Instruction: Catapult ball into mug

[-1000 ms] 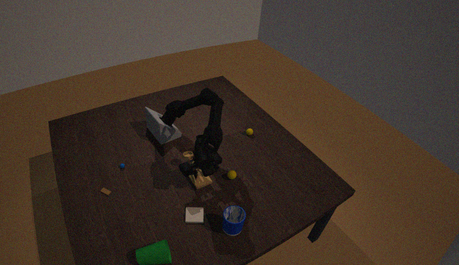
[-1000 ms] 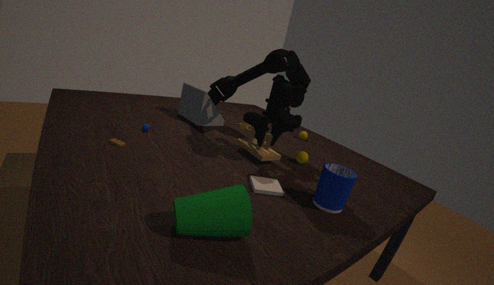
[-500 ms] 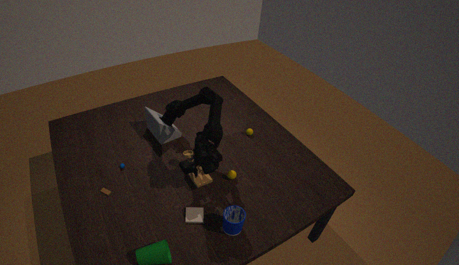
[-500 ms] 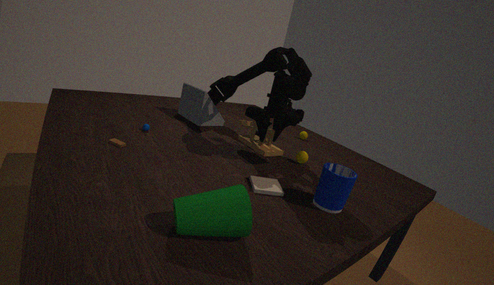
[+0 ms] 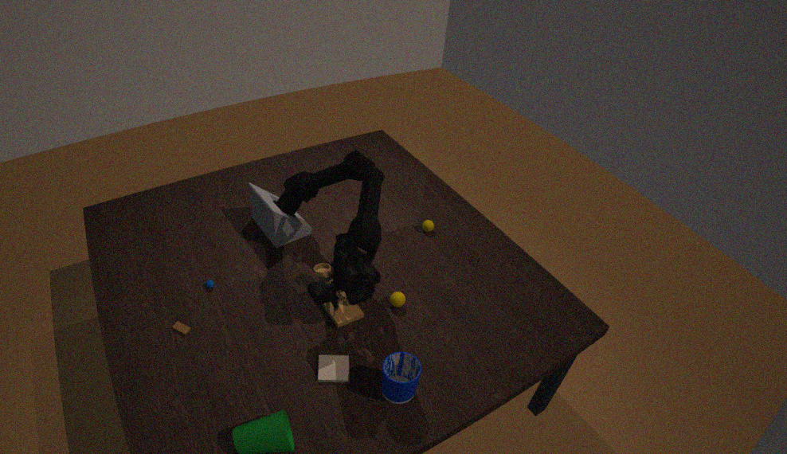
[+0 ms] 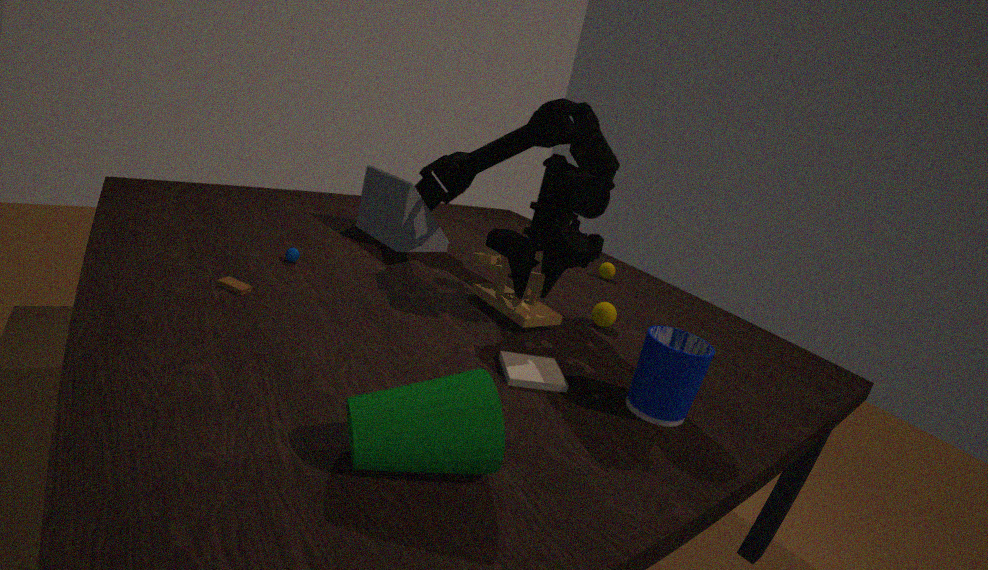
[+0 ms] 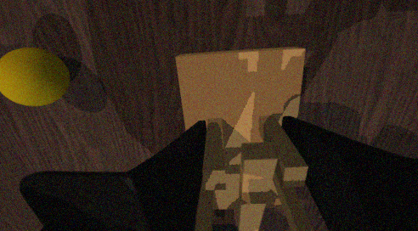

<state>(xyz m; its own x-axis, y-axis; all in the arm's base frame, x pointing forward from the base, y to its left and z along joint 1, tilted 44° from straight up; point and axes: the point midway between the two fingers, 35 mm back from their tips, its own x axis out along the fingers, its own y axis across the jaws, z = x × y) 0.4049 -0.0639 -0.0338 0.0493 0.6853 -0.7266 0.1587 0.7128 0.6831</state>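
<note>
My gripper tip is now 180 mm to the right of the dark ball, 180 mm past it and 30 mm above it. From my gripper tip the other things lie so: wooden catapult 60 mm behind, 30 mm to the left, 20 mm above; then white tile 130 mm to the right, 130 mm ahead, 40 mm below; then yellow ball 140 mm to the left, 60 mm ahead, 20 mm below.
</note>
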